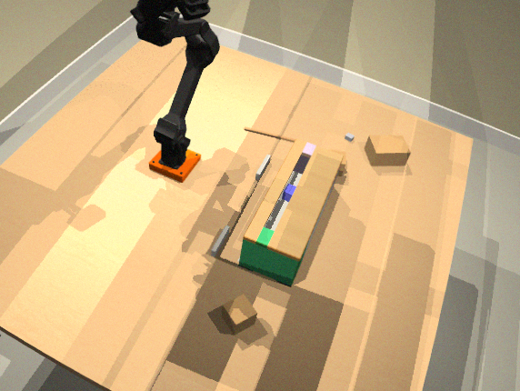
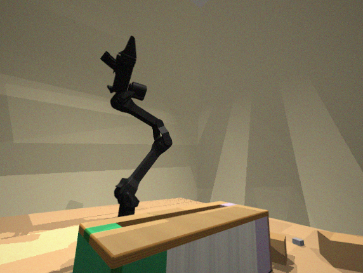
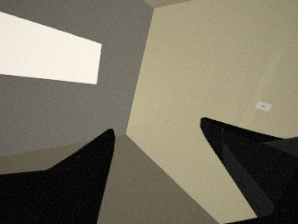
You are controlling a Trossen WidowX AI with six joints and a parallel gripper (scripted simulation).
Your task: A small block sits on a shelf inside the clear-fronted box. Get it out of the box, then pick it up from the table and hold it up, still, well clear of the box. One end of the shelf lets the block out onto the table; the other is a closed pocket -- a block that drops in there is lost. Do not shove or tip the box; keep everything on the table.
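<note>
My gripper tip is now 27 cm short of the blue block, 5 cm to the right of it and 61 cm above it. Round my gripper tip: box (25 cm ahead, 3 cm to the left, 63 cm below); then tan cube (27 cm ahead, 31 cm to the right, 67 cm below); then wooden stick (13 cm ahead, 33 cm to the left, 69 cm below).
</note>
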